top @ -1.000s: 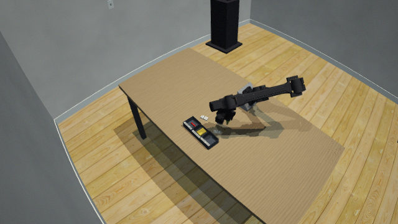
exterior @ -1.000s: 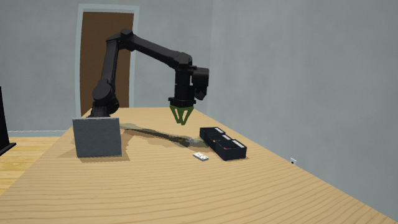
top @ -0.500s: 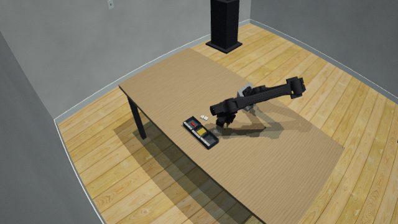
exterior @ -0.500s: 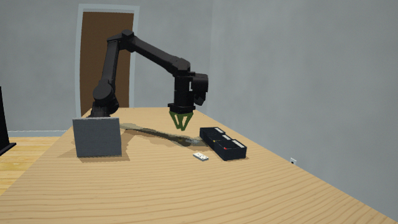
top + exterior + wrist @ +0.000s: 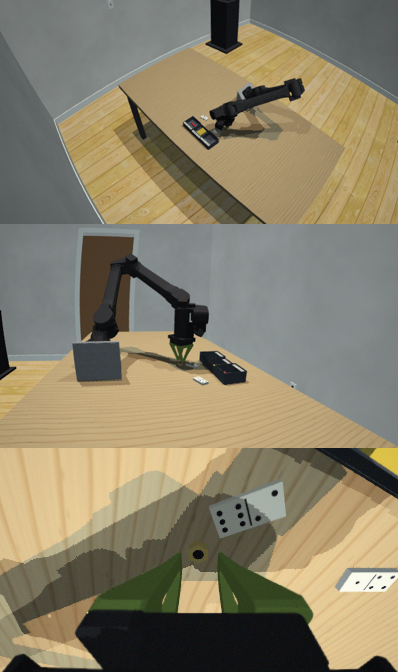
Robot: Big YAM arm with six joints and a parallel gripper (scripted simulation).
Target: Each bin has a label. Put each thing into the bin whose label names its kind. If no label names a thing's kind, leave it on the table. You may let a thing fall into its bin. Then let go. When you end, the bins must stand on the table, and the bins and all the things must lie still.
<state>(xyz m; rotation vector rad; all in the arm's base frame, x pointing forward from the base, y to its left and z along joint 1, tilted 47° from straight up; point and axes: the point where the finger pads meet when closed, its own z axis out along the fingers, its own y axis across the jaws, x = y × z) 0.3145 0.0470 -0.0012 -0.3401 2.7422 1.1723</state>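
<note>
The small nut is 2 cm below my hand. Also, from my hand: yellow block (12 cm ahead, 9 cm to the right, 1 cm below); then long black bin (13 cm ahead, 9 cm to the right, 1 cm below); then red battery (11 cm ahead, 17 cm to the right, 1 cm below).
</note>
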